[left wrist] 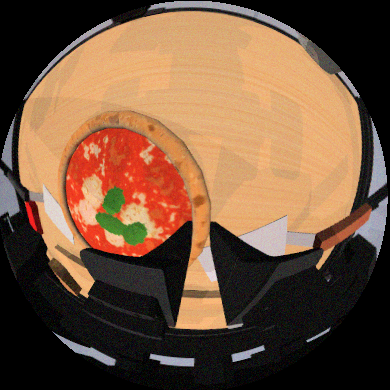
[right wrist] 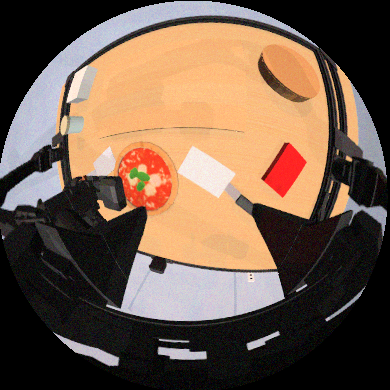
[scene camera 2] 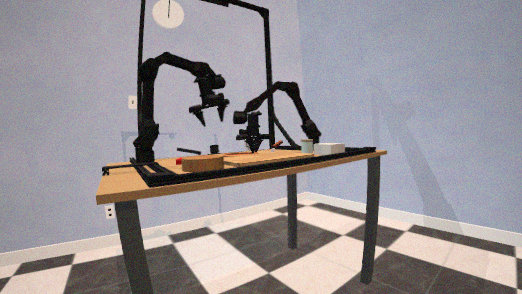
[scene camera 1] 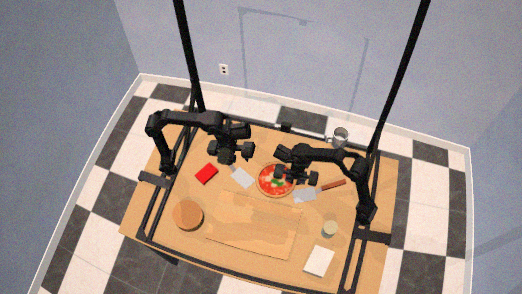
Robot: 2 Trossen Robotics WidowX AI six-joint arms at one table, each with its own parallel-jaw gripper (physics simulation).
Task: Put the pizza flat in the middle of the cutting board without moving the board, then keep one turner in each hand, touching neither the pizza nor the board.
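The pizza (scene camera 1: pixel 270 187) (left wrist: pixel 125 170) (right wrist: pixel 155 175) is low over the table behind the cutting board (scene camera 1: pixel 250 240) (scene camera 2: pixel 270 158). My left gripper (scene camera 1: pixel 296 177) (scene camera 2: pixel 254 151) (left wrist: pixel 200 225) is shut on its crust. A turner with a brown handle (scene camera 1: pixel 333 185) (left wrist: pixel 342 227) (scene camera 2: pixel 277 144) has its blade at the pizza's right edge in scene camera 1. A dark-handled turner (scene camera 1: pixel 243 177) (right wrist: pixel 207 172) lies left of the pizza there. My right gripper (scene camera 1: pixel 230 155) (scene camera 2: pixel 213 123) (right wrist: pixel 201 210) is open and empty, high above that turner's handle. Whether the pizza touches either blade cannot be told.
A red block (scene camera 1: pixel 206 173) (right wrist: pixel 285 170) and a round wooden block (scene camera 1: pixel 187 214) (scene camera 2: pixel 202 164) (right wrist: pixel 290 72) stand at the left of scene camera 1. A pale jar (scene camera 1: pixel 329 229) (scene camera 2: pixel 307 146), a white box (scene camera 1: pixel 319 261) (scene camera 2: pixel 329 148) and a grey mug (scene camera 1: pixel 340 136) stand at its right.
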